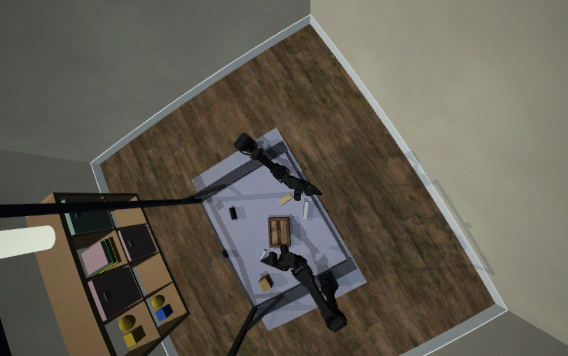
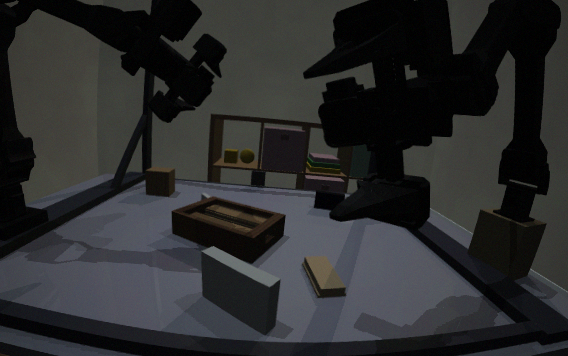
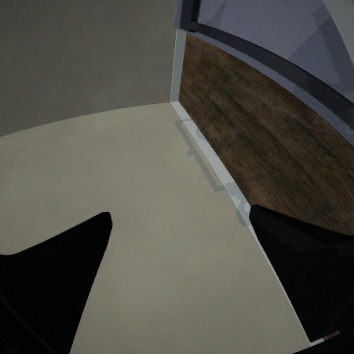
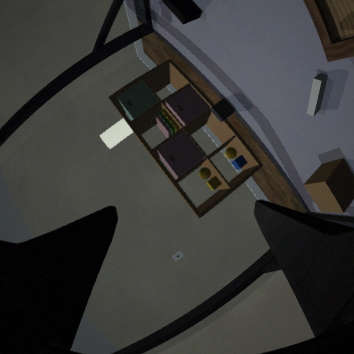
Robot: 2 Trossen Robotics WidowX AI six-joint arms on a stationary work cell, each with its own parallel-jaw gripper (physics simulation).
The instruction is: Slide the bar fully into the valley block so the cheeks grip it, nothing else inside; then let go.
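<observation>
A brown wooden block with a raised rim and a groove between lighter strips sits mid-table; it appears to be the valley block. A flat tan bar and a pale grey slab on its edge lie apart from it; I cannot tell which is the task's bar. I see neither inside the groove. My left gripper is open and empty above the table, near slab and tan bar. My right gripper is open and empty, high near the block.
A small white piece lies near the block. A brown cube and a black block stand farther off. A shelf unit stands beyond the table.
</observation>
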